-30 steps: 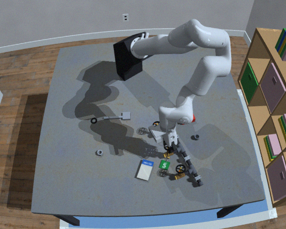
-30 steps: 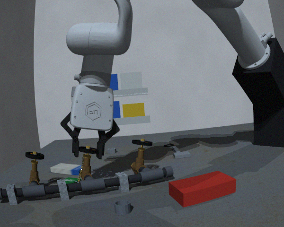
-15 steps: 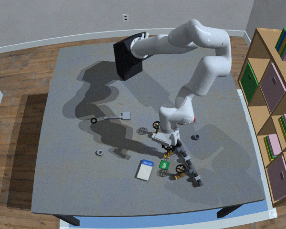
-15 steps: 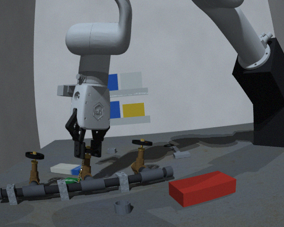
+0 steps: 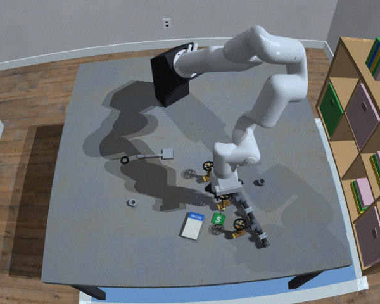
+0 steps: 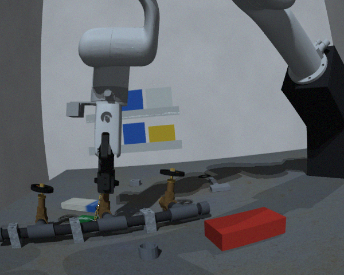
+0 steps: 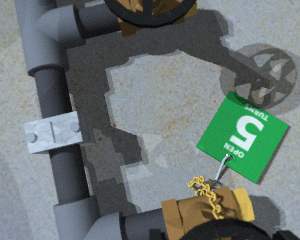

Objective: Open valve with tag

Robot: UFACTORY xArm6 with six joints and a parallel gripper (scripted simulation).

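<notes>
The green tag lies 9 cm below my hand and 6 cm ahead of it. Round my hand: notepad: 13 cm ahead, 9 cm to the right, 8 cm below; grey flat tool: 32 cm to the right, 16 cm behind, 8 cm below; red block: 27 cm behind, 7 cm below, 5 cm to the left.
</notes>
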